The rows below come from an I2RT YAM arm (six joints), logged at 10 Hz.
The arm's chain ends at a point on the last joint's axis. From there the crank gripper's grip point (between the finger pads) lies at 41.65 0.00 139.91 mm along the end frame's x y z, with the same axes.
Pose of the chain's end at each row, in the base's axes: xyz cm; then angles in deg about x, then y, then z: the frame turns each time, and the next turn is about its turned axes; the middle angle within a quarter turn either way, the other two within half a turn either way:
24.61, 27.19, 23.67, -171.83, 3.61, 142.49
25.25, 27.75, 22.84, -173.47, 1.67, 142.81
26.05, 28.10, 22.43, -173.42, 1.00, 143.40
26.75, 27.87, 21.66, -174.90, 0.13, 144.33
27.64, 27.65, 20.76, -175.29, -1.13, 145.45
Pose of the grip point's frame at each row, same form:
22.19, 26.69, 9.28, -171.83, 3.61, 142.49
22.34, 26.85, 8.56, -173.47, 1.67, 142.81
22.95, 27.24, 8.19, -173.42, 1.00, 143.40
23.40, 26.70, 7.50, -174.90, 0.13, 144.33
23.93, 26.44, 6.69, -175.29, -1.13, 145.45

